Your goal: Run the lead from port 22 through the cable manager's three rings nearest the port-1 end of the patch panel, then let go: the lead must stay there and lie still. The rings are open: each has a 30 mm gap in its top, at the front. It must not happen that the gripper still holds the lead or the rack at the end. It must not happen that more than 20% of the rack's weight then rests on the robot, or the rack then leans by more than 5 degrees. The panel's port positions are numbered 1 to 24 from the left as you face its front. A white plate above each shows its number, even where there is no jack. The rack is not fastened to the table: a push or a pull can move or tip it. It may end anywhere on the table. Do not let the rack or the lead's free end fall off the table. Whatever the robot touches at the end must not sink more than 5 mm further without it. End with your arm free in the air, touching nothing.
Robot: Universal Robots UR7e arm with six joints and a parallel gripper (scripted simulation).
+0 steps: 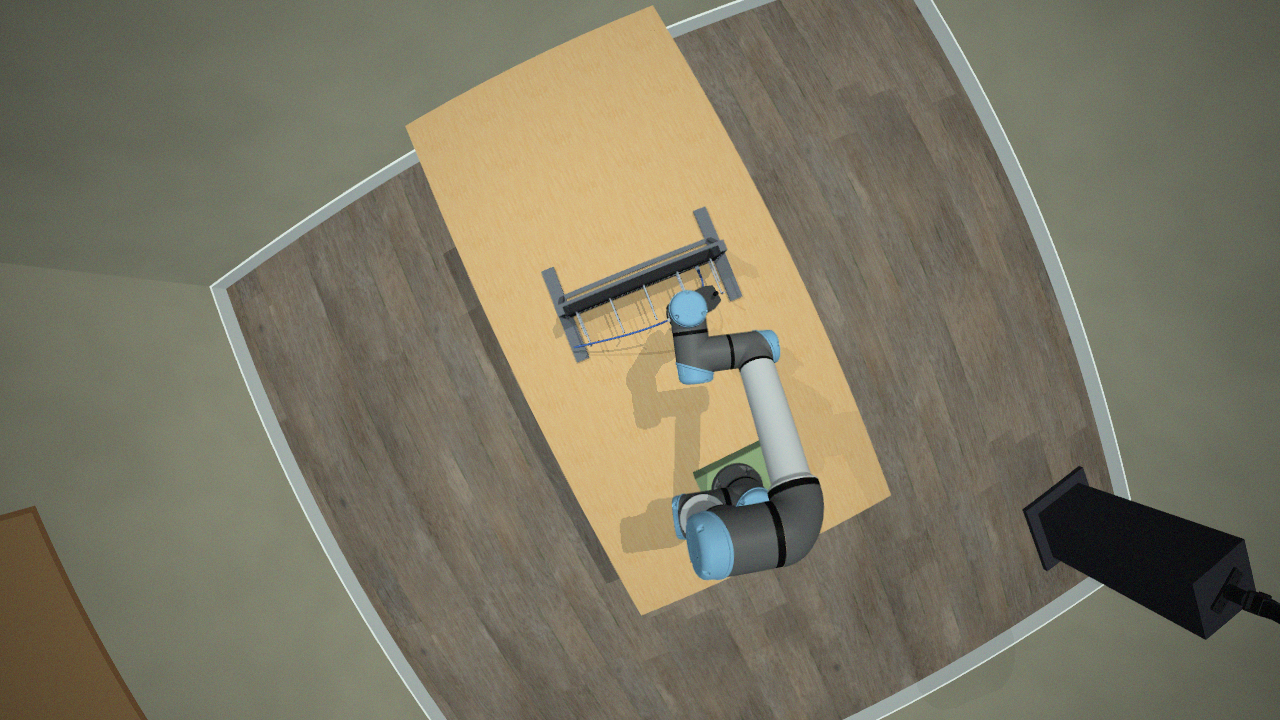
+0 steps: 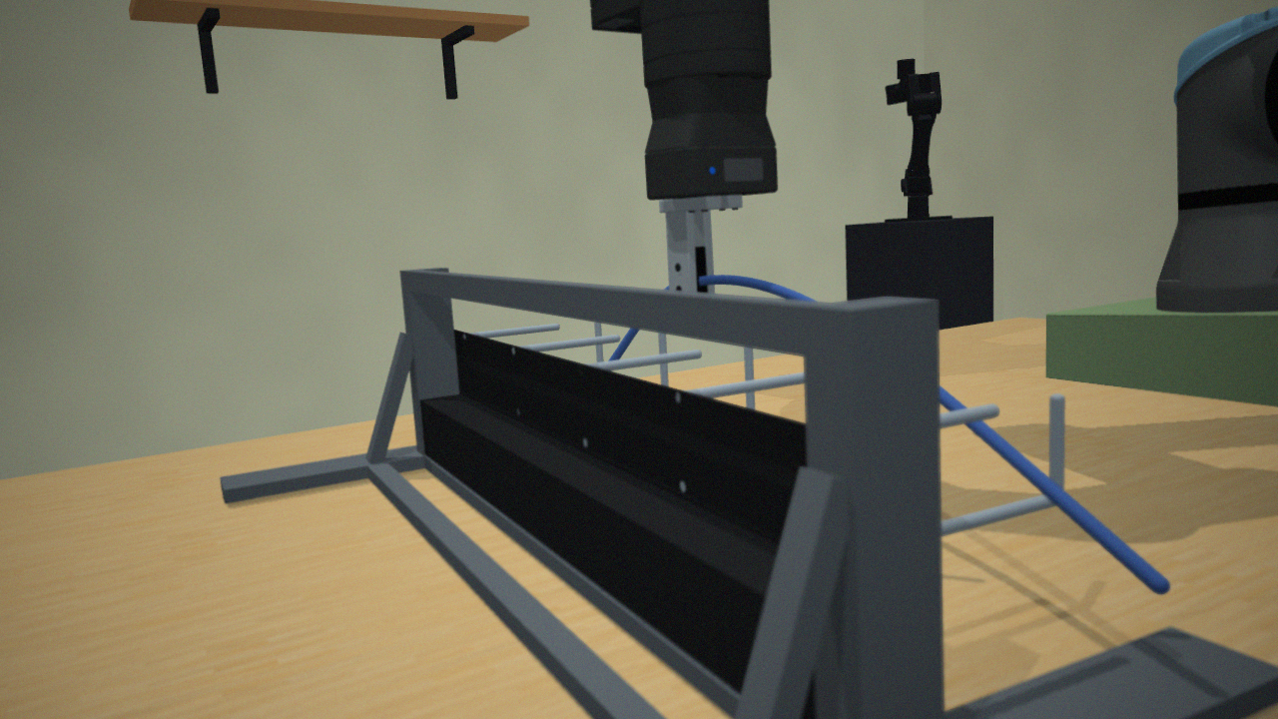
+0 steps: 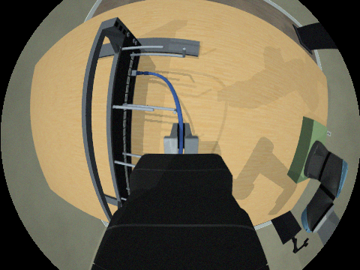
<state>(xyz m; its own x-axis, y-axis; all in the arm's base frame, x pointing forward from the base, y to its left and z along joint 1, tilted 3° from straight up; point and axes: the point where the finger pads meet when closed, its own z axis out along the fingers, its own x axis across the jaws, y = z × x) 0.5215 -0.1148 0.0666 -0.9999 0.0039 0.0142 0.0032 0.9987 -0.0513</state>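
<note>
Now: hand 14 cm short of the grey rack, 6 cm to the right of it and 6 cm above it.
</note>
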